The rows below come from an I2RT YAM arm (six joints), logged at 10 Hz.
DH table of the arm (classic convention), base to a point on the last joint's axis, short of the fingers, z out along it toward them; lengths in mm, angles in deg. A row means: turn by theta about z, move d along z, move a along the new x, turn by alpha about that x. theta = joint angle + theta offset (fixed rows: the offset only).
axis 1: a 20  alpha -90  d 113.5  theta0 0
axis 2: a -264  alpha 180  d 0  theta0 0
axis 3: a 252.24  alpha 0  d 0  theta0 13.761
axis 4: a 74  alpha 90  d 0  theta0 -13.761
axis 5: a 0  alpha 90  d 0  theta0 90
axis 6: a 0  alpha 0  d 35.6  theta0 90
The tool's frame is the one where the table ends.
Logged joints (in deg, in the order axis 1, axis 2, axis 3, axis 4, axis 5, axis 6), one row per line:
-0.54, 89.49, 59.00, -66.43, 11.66, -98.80
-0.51, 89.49, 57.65, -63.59, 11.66, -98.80
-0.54, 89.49, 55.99, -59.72, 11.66, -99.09
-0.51, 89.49, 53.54, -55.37, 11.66, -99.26
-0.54, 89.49, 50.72, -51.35, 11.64, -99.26
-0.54, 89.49, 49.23, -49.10, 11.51, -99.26
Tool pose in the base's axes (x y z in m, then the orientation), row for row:
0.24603, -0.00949, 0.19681, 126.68, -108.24, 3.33
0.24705, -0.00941, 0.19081, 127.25, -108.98, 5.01
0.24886, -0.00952, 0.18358, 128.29, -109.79, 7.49
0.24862, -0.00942, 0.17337, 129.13, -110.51, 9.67
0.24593, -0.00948, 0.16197, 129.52, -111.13, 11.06
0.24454, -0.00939, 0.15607, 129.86, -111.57, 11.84
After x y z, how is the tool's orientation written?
As a rotation vector, in degrees.
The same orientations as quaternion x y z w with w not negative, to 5 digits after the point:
0.75497, -0.64508, 0.01985, 0.11617
0.75476, -0.64639, 0.02972, 0.10788
0.75554, -0.64658, 0.04411, 0.09566
0.75578, -0.64680, 0.05660, 0.08510
0.75502, -0.64781, 0.06447, 0.07829
0.75467, -0.64838, 0.06881, 0.07311

